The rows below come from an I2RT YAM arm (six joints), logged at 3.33 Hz.
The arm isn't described. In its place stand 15 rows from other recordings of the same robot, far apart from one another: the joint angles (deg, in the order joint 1, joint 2, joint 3, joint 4, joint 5, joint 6), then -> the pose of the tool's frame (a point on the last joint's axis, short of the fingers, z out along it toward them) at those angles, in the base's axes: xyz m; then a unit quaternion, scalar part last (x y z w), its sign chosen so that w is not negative.
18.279 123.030 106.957 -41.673 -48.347 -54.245 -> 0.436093 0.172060 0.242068 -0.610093 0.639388 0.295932 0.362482
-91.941 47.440 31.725 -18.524 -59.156 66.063 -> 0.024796 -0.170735 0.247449 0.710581 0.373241 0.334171 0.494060
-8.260 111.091 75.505 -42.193 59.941 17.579 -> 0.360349 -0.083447 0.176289 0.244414 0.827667 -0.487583 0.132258
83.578 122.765 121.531 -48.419 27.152 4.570 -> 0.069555 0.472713 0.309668 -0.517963 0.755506 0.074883 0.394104
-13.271 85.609 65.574 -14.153 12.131 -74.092 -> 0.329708 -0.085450 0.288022 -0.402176 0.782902 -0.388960 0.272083
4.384 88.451 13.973 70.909 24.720 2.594 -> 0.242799 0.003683 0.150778 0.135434 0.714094 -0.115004 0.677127
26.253 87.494 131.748 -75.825 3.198 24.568 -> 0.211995 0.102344 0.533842 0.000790 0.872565 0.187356 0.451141
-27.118 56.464 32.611 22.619 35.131 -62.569 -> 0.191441 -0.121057 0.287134 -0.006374 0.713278 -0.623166 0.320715
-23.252 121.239 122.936 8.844 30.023 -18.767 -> 0.455187 -0.214970 0.425629 0.223203 0.609084 -0.420866 0.634089
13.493 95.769 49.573 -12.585 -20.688 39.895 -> 0.303413 0.085738 0.149111 0.169332 0.933462 0.273416 0.158807
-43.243 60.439 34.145 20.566 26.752 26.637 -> 0.164757 -0.176948 0.277841 0.540410 0.502512 -0.264007 0.621078
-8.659 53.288 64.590 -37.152 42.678 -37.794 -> 0.175126 -0.051080 0.388312 -0.011494 0.812491 -0.478413 0.332937
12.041 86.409 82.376 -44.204 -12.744 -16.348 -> 0.315714 0.075373 0.338506 -0.266044 0.890498 0.090310 0.357881
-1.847 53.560 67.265 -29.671 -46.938 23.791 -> 0.182256 0.020146 0.415181 -0.071293 0.767348 0.417284 0.481630
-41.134 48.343 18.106 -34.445 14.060 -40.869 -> 0.094349 -0.093887 0.141098 0.029061 0.968292 -0.232818 0.085801
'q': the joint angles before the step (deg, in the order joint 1, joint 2, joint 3, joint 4, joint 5, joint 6). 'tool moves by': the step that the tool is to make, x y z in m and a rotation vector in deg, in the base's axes. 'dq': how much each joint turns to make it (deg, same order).
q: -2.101, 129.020, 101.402, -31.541, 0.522, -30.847
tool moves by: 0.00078, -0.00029, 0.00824, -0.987, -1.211, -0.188
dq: 0.036, -0.677, 0.498, 0.076, 0.921, -0.300
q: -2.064, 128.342, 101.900, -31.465, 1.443, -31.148
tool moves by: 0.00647, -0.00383, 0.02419, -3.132, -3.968, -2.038
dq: -0.164, -0.840, 3.165, 0.086, 3.519, -0.122
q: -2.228, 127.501, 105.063, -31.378, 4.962, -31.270
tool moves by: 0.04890, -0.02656, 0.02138, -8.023, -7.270, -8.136
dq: -1.961, 11.046, 21.478, -2.681, 9.788, -0.163
